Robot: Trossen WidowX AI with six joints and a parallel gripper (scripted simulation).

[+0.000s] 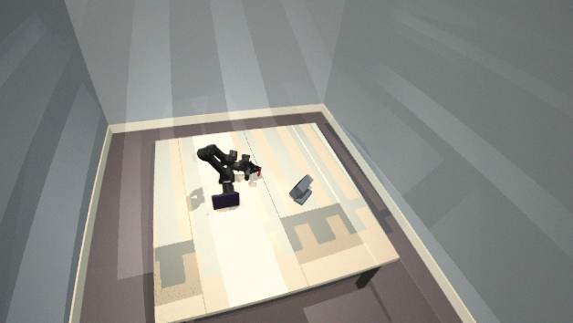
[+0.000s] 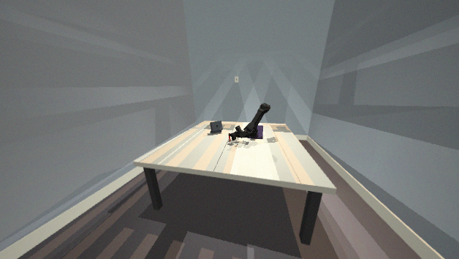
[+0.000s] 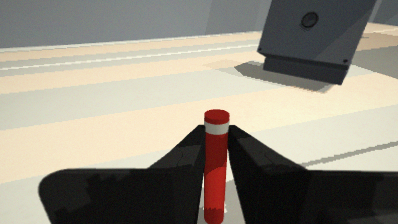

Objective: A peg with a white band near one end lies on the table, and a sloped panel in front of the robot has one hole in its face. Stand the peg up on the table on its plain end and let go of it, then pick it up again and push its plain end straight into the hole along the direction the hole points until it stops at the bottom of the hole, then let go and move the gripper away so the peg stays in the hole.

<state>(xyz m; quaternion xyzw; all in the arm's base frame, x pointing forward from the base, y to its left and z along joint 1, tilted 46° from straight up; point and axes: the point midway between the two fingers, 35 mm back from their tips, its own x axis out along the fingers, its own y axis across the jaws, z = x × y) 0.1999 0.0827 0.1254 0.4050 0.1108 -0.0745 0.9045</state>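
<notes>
Now: the red peg 10 mm below my gripper tip. From my gripper tip the other things lie so: sloped panel (210 mm ahead, 220 mm to the right, 20 mm above).
</notes>
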